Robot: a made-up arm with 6 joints.
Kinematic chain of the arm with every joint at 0, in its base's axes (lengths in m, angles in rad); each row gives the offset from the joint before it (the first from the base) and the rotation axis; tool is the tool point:
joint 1: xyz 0 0 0.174 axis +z
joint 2: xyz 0 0 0 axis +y
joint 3: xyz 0 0 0.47 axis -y
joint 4: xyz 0 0 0 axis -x
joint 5: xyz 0.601 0 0 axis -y
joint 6: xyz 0 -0.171 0 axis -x
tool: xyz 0 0 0
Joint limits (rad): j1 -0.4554..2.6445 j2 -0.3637..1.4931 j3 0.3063..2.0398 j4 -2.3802..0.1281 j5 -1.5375..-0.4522 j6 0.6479..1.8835
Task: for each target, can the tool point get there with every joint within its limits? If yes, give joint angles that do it. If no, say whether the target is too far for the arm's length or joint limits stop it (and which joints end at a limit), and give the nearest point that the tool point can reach.
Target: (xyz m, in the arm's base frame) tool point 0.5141 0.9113 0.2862
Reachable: yes | joints 1.0255 1.1417 1.2799 -1.7660 -0.9550 0.8128
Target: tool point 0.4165 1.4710 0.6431
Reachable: no: too far | nearest point 0.2852 1.0071 0.4952 | short by 0.504 m
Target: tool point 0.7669 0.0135 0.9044
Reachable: yes | joints 0.2362 0.5460 1.1893 -0.2341 -0.5917 1.5685
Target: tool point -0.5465 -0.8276 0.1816
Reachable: no: joint limits stop it (at a limit: joint 2, joint 3, joint 4) | nearest point -0.3576 -0.5416 1.0015 | short by 0.889 m
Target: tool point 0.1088 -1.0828 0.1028
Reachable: no: joint limits stop it (at a limit: joint 1, joint 3) | nearest point 0.6856 -0.5232 0.0691 | short by 0.804 m
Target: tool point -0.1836 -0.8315 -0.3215
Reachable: no: joint limits stop it (at a limit: joint 1, joint 2, joint 3) | nearest point 0.4891 -0.4070 -0.3772 | short by 0.797 m
